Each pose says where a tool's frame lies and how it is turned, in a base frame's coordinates. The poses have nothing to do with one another.
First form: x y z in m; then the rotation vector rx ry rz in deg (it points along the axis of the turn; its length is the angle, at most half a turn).
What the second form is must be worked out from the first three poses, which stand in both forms.
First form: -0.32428 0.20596 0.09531 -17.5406 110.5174 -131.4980
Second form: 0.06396 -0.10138 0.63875 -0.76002 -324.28 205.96 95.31
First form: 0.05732 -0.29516 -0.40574 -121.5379 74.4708 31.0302
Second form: 0.29339 -0.79648 0.48804 0.20335 57.32 -295.16 -405.74
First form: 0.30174 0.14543 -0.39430 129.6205 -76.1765 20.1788
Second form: 0.24450 0.82854 -0.48693 0.12898 301.74 145.43 -394.30
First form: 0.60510 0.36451 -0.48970 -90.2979 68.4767 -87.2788
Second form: 0.31698 -0.59873 0.45404 -0.57871 605.10 364.51 -489.70
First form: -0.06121 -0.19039 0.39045 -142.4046 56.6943 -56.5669
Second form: 0.14453 -0.86246 0.34336 -0.34259 -61.21 -190.39 390.45
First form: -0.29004 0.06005 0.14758 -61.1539 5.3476 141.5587
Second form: 0.22243 -0.38641 0.03379 0.89446 -290.04 60.05 147.58
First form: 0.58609 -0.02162 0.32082 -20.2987 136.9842 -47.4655
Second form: 0.28913 -0.13274 0.89579 -0.31039 586.09 -21.62 320.82
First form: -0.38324 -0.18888 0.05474 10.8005 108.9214 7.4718
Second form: 0.57565 0.08050 0.81182 0.05569 -383.24 -188.88 54.74
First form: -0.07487 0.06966 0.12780 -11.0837 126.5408 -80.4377
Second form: 0.25585 -0.07126 0.81362 -0.51719 -74.87 69.66 127.80
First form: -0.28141 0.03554 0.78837 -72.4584 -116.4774 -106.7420
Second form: 0.05396 -0.41627 -0.66915 -0.61322 -281.41 35.54 788.37
